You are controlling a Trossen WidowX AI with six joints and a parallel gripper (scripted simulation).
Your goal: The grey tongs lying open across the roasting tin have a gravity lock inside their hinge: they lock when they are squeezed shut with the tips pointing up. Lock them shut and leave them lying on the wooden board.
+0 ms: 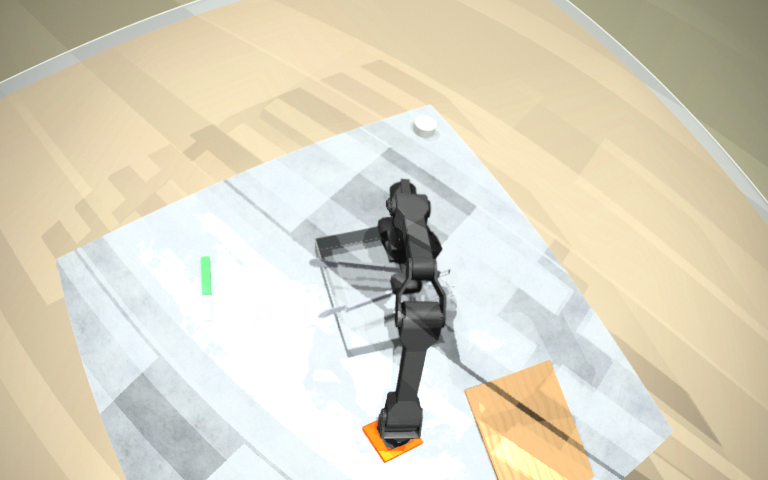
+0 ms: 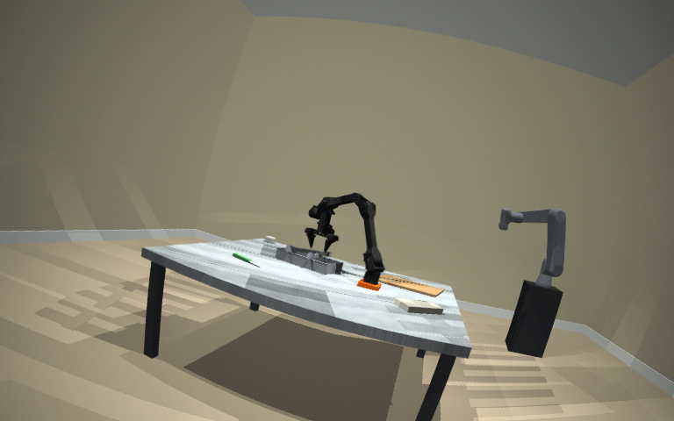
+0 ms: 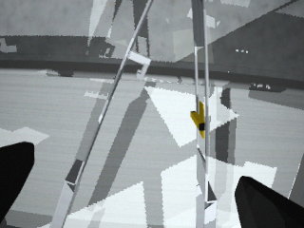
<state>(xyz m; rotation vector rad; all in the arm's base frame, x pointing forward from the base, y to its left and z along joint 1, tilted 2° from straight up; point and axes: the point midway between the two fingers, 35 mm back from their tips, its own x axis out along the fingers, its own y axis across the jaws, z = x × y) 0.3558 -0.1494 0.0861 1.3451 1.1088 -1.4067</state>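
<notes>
Right now the grey roasting tin is 60 mm to the left of my gripper tip, 60 mm below it and 10 mm ahead of it. Also, from my gripper tip: small white cylinder 460 mm ahead, 320 mm to the right, 70 mm below; green-handled tool 440 mm to the left, 150 mm ahead, 80 mm below; wooden board 500 mm behind, 150 mm to the right, 80 mm below.
</notes>
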